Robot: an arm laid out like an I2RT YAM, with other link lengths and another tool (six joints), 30 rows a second.
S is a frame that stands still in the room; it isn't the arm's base.
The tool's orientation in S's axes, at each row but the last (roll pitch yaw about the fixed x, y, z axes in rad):
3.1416, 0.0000, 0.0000
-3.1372, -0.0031, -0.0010
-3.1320, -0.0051, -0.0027
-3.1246, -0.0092, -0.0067
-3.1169, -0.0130, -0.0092
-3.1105, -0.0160, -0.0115
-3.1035, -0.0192, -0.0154
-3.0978, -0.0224, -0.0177
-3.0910, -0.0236, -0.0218
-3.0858, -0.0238, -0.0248
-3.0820, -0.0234, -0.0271
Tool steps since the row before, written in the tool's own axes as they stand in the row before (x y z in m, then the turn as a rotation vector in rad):
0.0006, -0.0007, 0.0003, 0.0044, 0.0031, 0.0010
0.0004, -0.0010, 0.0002, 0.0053, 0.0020, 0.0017
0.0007, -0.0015, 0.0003, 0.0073, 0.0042, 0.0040
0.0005, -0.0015, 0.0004, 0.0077, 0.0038, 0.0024
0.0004, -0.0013, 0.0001, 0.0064, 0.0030, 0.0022
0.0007, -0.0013, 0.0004, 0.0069, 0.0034, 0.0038
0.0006, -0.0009, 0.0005, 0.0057, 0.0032, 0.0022
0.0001, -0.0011, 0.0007, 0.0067, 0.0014, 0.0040
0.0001, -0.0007, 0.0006, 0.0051, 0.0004, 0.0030
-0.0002, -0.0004, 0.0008, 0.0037, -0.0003, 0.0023
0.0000, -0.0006, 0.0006, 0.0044, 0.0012, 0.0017
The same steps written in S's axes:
0.0006, 0.0007, -0.0003, 0.0044, -0.0031, -0.0010
0.0004, 0.0010, -0.0002, 0.0053, -0.0020, -0.0017
0.0007, 0.0015, -0.0003, 0.0073, -0.0042, -0.0040
0.0005, 0.0015, -0.0004, 0.0077, -0.0038, -0.0024
0.0004, 0.0013, -0.0001, 0.0064, -0.0030, -0.0022
0.0007, 0.0013, -0.0003, 0.0069, -0.0034, -0.0038
0.0006, 0.0009, -0.0005, 0.0057, -0.0032, -0.0022
0.0001, 0.0011, -0.0006, 0.0068, -0.0013, -0.0039
0.0001, 0.0007, -0.0006, 0.0052, -0.0004, -0.0029
-0.0002, 0.0004, -0.0008, 0.0038, 0.0003, -0.0022
0.0000, 0.0006, -0.0006, 0.0044, -0.0012, -0.0017

